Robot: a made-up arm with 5 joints. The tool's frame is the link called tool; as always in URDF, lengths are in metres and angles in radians.
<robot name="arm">
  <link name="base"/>
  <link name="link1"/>
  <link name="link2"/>
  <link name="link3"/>
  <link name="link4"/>
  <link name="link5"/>
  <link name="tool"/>
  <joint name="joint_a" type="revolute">
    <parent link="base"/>
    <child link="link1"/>
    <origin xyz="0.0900 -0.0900 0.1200" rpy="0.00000 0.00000 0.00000"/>
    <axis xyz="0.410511 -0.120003 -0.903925"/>
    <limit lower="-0.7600" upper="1.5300" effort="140" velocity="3.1"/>
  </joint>
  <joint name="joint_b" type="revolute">
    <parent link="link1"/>
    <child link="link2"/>
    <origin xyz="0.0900 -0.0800 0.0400" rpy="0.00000 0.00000 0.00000"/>
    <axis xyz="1 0 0"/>
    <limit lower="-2.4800" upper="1.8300" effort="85" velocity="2"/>
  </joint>
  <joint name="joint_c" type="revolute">
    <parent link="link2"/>
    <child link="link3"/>
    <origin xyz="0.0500 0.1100 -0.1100" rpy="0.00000 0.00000 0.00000"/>
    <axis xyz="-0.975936 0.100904 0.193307"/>
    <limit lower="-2.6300" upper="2.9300" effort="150" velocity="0.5"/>
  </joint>
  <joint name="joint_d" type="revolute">
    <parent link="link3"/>
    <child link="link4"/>
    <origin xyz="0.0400 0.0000 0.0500" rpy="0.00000 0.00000 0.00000"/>
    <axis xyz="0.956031 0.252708 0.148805"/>
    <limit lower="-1.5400" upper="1.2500" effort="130" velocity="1.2"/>
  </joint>
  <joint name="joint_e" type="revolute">
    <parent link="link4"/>
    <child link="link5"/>
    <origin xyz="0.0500 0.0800 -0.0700" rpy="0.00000 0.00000 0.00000"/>
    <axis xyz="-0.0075 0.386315 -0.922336"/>
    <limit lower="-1.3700" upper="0.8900" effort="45" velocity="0.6"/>
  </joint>
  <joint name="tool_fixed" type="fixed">
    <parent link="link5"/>
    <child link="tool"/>
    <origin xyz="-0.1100 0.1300 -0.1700" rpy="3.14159 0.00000 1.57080"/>
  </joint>
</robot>
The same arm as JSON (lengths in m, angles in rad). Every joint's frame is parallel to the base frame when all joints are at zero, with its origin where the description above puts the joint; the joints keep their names.
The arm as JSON. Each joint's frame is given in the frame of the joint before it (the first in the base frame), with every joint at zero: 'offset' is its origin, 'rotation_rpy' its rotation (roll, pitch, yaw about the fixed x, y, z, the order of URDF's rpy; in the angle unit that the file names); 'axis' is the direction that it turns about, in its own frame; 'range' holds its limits. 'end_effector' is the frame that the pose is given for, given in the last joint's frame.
{"length_unit": "m", "angle_unit": "rad", "chain": [{"id": "joint_a", "offset": [0.09, -0.09, 0.12], "rotation_rpy": [0.0, 0.0, 0.0], "axis": [0.410511, -0.120003, -0.903925], "range": [-0.76, 1.53]}, {"id": "joint_b", "offset": [0.09, -0.08, 0.04], "rotation_rpy": [0.0, 0.0, 0.0], "axis": "+x", "range": [-2.48, 1.83]}, {"id": "joint_c", "offset": [0.05, 0.11, -0.11], "rotation_rpy": [0.0, 0.0, 0.0], "axis": [-0.975936, 0.100904, 0.193307], "range": [-2.63, 2.93]}, {"id": "joint_d", "offset": [0.04, 0.0, 0.05], "rotation_rpy": [0.0, 0.0, 0.0], "axis": [0.956031, 0.252708, 0.148805], "range": [-1.54, 1.25]}, {"id": "joint_e", "offset": [0.05, 0.08, -0.07], "rotation_rpy": [0.0, 0.0, 0.0], "axis": [-0.0075, 0.386315, -0.922336], "range": [-1.37, 0.89]}], "end_effector": {"offset": [-0.11, 0.13, -0.17], "rotation_rpy": [3.1416, 0.0, 1.5708]}}
